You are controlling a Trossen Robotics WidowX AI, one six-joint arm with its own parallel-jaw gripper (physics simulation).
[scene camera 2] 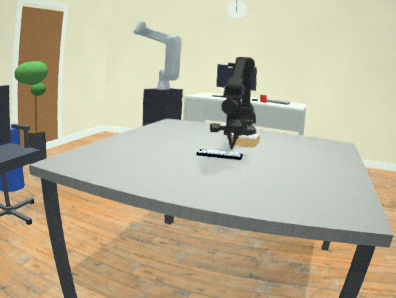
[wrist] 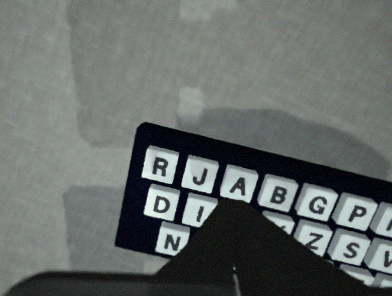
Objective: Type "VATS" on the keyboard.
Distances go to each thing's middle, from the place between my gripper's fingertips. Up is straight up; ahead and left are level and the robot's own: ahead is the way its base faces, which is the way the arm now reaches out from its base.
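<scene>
Dark keyboard [wrist: 175, 179]: position relative to my hand, 50 mm to the right of it and 30 mm below it.
</scene>
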